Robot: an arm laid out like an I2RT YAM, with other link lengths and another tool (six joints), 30 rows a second.
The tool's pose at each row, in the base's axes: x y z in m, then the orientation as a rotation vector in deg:
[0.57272, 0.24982, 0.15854, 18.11, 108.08, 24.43]
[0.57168, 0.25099, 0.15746, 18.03, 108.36, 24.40]
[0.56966, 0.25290, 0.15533, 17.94, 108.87, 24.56]
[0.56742, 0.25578, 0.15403, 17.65, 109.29, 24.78]
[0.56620, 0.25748, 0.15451, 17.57, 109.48, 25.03]
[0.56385, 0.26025, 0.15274, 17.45, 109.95, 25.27]
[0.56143, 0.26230, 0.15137, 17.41, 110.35, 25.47]
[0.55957, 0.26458, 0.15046, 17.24, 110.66, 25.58]
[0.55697, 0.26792, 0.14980, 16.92, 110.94, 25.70]
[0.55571, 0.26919, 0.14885, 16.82, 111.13, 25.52]
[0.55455, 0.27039, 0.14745, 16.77, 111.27, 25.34]
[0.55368, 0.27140, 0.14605, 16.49, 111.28, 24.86]
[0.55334, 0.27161, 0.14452, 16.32, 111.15, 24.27]
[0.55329, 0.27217, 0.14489, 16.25, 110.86, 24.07]
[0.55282, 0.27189, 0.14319, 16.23, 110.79, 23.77]
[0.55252, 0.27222, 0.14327, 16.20, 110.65, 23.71]
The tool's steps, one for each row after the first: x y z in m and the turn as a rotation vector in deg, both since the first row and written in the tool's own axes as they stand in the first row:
[0.00175, 0.00057, -0.00047, 0.05, 0.27, -0.07]
[0.00503, 0.00132, -0.00144, 0.02, 0.80, -0.06]
[0.00809, 0.00331, -0.00273, -0.17, 1.27, -0.15]
[0.00881, 0.00504, -0.00379, -0.33, 1.52, -0.08]
[0.01226, 0.00672, -0.00505, -0.43, 2.03, -0.04]
[0.01510, 0.00793, -0.00661, -0.49, 2.47, 0.03]
[0.01745, 0.00956, -0.00775, -0.57, 2.80, -0.04]
[0.02029, 0.01224, -0.00952, -0.73, 3.12, -0.20]
[0.02205, 0.01295, -0.01023, -0.62, 3.27, -0.35]
[0.02412, 0.01340, -0.01071, -0.49, 3.37, -0.48]
[0.02602, 0.01368, -0.01095, -0.31, 3.29, -0.91]
[0.02751, 0.01320, -0.01076, -0.04, 3.05, -1.32]
[0.02745, 0.01386, -0.01084, -0.01, 2.73, -1.46]
[0.02893, 0.01286, -0.01079, 0.16, 2.60, -1.63]
[0.02910, 0.01319, -0.01105, 0.15, 2.46, -1.68]

